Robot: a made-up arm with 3 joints.
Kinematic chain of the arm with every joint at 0, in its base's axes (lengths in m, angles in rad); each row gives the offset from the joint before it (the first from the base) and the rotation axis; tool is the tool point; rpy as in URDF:
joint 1: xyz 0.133 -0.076 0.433 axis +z
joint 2: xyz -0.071 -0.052 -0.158 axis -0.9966 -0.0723 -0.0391
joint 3: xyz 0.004 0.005 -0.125 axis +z
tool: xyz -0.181 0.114 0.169 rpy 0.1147 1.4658 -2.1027
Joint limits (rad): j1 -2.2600..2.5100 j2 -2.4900..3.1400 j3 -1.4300..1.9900
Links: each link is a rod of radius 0.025 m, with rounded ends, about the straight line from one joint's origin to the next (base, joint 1, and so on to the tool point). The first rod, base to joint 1, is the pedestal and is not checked.
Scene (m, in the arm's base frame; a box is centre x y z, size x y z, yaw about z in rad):
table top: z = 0
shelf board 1: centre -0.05 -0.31 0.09 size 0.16 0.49 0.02 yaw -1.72
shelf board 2: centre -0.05 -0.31 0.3 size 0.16 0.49 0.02 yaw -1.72
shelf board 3: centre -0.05 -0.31 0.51 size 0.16 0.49 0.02 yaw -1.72
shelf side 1: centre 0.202 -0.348 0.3 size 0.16 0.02 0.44 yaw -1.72
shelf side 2: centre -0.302 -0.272 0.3 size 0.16 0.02 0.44 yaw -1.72
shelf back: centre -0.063 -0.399 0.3 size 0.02 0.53 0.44 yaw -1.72
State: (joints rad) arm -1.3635 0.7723 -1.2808
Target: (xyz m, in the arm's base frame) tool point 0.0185 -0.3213 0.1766
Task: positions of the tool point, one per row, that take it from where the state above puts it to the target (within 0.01 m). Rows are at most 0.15 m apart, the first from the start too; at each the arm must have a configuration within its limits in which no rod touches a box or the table.
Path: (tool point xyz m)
1: 0.2760 0.0082 0.2086
2: 0.2674 0.0600 0.2649
3: 0.2325 0.1009 0.3233
4: 0.1748 0.1257 0.3734
5: 0.1021 0.1325 0.4065
6: 0.0248 0.1230 0.4167
7: -0.0459 0.1019 0.4024
8: -0.1094 0.0625 0.3574
9: -0.1534 -0.0073 0.3107
10: -0.1655 -0.0969 0.2662
11: -0.1388 -0.1905 0.2273
12: -0.0745 -0.2706 0.1968
13: 0.0185 -0.3213 0.1766

